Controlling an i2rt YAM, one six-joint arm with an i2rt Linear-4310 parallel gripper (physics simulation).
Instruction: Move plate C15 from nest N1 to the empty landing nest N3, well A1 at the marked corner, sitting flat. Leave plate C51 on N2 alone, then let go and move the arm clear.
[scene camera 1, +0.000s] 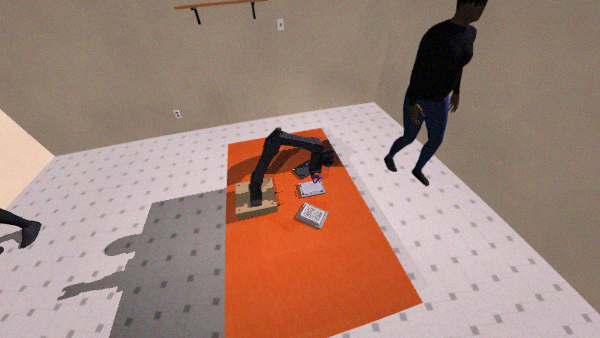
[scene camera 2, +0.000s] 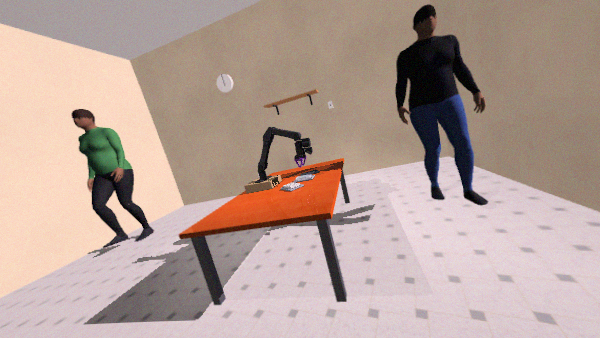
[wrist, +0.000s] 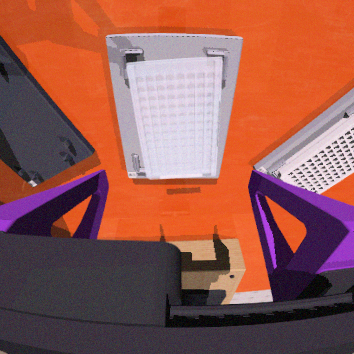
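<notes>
A translucent plate (wrist: 175, 120) (scene camera 1: 311, 188) lies on the middle grey nest (wrist: 175, 46). It sits slightly turned, its lower right corner reaching the nest's edge in the wrist view; that corner's post does not show. I cannot tell if it is fully flat, and well A1 is unreadable. A small marking is at the nest's lower left corner. A dark nest (wrist: 30, 115) (scene camera 1: 301, 171) beside it holds no plate. A white plate (wrist: 325, 162) (scene camera 1: 314, 213) (scene camera 2: 292, 185) rests on another grey nest (wrist: 311, 131). Nest and plate names are unreadable. My gripper (wrist: 178, 177) (scene camera 1: 316, 178) (scene camera 2: 300, 162) is open and empty, above the nests.
The arm's wooden base block (scene camera 1: 256, 210) (scene camera 2: 262, 185) (wrist: 235, 257) stands on the orange table (scene camera 1: 300, 280) (scene camera 2: 270, 212). A person in black (scene camera 1: 440, 65) (scene camera 2: 432, 75) stands beyond the table, and one in green (scene camera 2: 106, 150) stands at the left.
</notes>
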